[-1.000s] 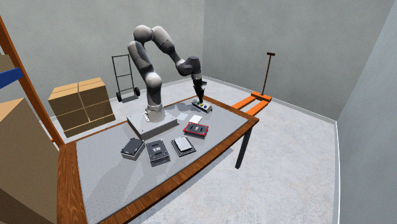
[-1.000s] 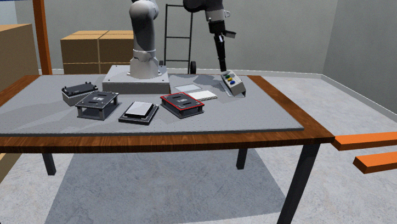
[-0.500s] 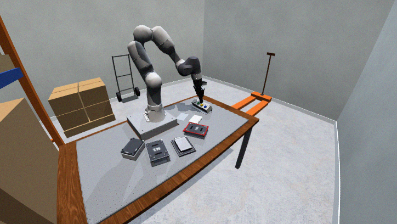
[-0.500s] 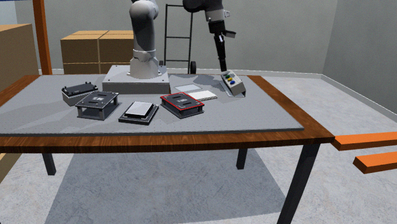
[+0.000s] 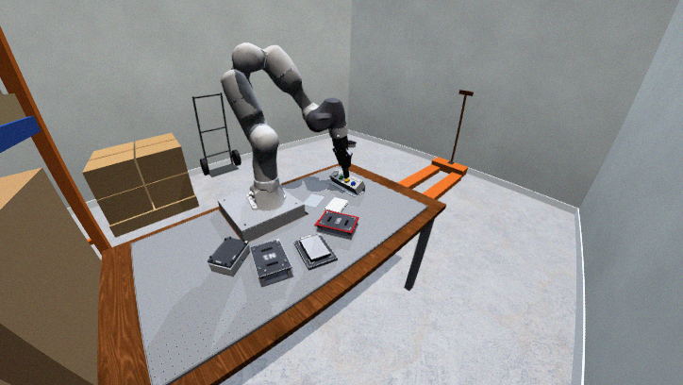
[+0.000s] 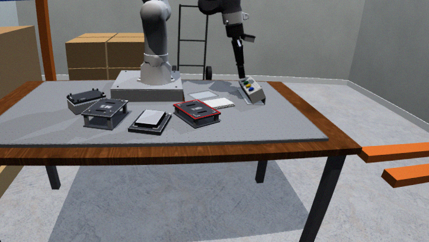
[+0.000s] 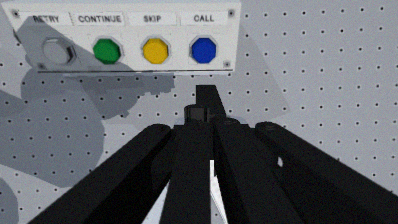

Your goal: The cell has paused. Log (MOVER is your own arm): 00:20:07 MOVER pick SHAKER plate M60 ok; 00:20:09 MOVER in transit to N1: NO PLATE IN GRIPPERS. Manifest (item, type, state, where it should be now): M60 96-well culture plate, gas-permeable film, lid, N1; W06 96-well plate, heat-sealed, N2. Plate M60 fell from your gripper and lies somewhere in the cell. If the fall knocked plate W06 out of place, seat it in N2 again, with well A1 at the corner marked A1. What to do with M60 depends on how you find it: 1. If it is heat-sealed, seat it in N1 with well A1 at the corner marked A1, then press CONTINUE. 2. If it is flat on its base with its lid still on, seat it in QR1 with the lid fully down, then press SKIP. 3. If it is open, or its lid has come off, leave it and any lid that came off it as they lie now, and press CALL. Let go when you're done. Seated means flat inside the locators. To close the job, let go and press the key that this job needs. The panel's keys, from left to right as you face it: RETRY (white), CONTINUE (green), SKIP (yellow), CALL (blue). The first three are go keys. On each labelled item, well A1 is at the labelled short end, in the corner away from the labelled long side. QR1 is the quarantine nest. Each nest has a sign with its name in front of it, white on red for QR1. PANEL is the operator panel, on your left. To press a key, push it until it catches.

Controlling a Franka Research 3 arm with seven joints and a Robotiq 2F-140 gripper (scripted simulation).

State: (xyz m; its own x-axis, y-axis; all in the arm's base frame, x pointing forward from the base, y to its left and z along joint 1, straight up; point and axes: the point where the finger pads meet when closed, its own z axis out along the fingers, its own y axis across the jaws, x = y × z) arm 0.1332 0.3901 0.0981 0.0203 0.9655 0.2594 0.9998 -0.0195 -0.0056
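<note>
My gripper is now 60 mm to the right of the blue call key and 80 mm above it. The rest, counted from my hand: yellow skip key 50 mm behind, 60 mm to the left, 80 mm below; green continue key 100 mm behind, 60 mm to the left, 80 mm below; white retry key 150 mm behind, 60 mm to the left, 80 mm below.
</note>
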